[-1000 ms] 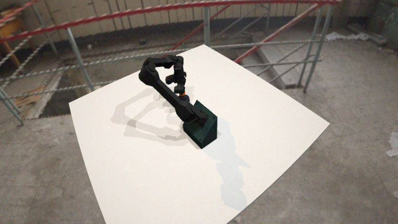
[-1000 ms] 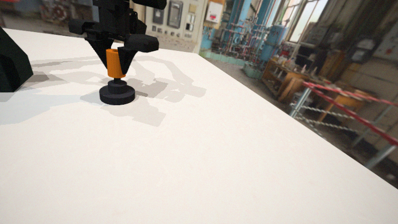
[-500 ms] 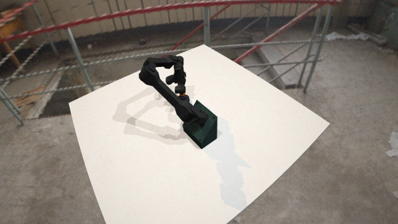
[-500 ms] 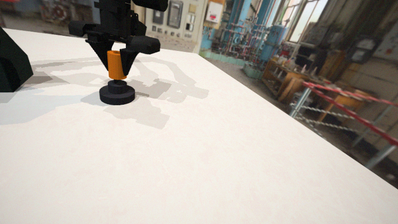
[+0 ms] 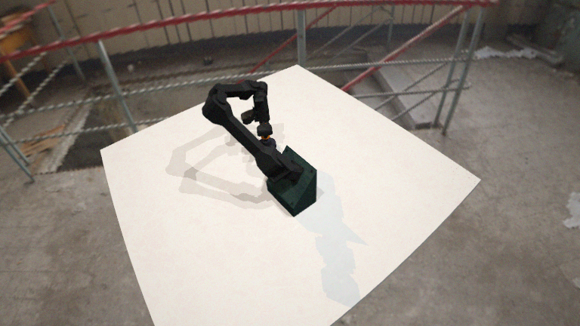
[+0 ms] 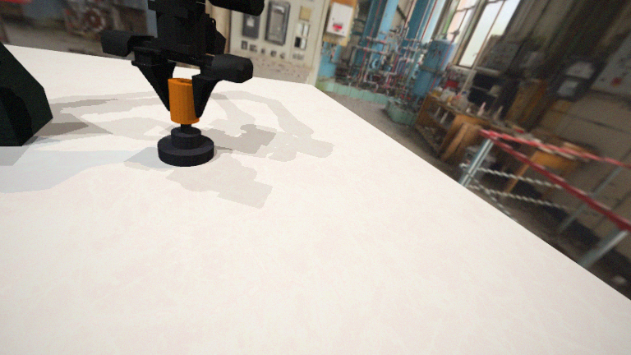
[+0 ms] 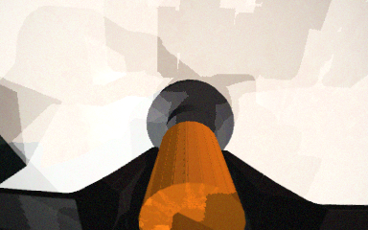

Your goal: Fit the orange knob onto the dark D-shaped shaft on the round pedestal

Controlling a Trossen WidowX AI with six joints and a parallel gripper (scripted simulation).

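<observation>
My gripper tip is 20 mm below the orange knob. From my gripper tip the other things lie so: dark round pedestal (40 mm below).
</observation>
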